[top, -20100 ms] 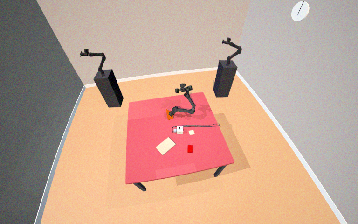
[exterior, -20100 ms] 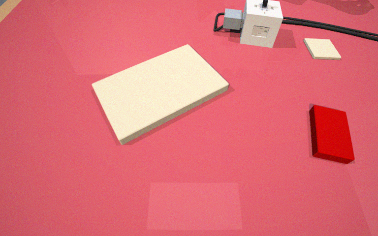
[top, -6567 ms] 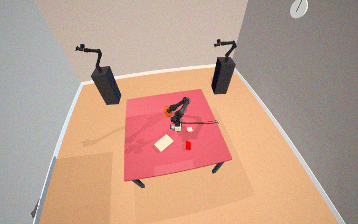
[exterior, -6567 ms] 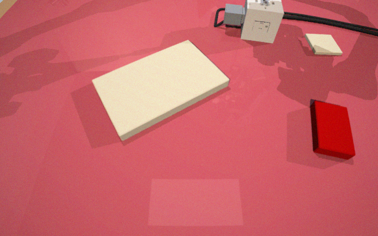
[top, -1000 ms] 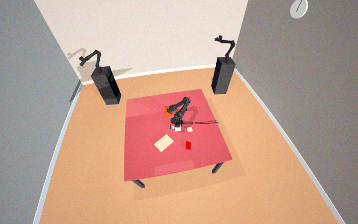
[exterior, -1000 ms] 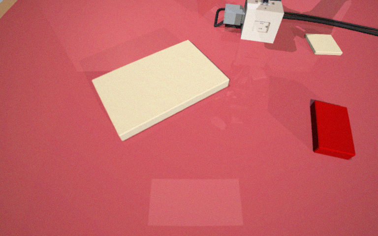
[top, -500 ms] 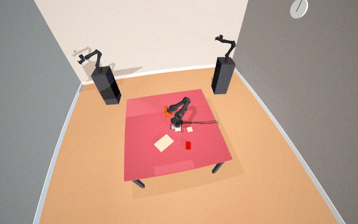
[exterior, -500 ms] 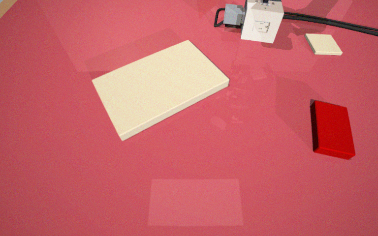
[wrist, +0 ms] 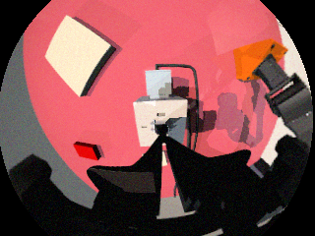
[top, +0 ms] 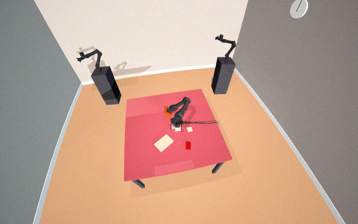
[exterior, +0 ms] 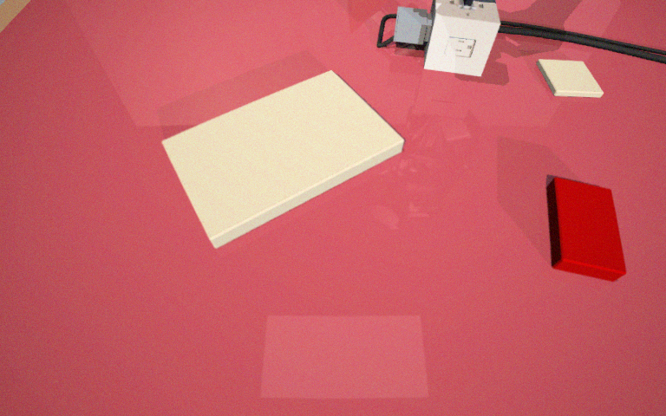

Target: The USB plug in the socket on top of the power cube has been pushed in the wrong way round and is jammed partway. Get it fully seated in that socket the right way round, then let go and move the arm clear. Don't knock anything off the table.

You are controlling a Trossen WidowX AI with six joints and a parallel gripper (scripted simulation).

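My gripper tip is now 2 cm above the dark USB plug. From my gripper tip the other things lie so: red block (27 cm ahead, 11 cm to the left, 9 cm below); then cream tile (16 cm to the left, 10 cm below, 2 cm ahead); then cream slab (20 cm to the right, 20 cm ahead, 10 cm below).
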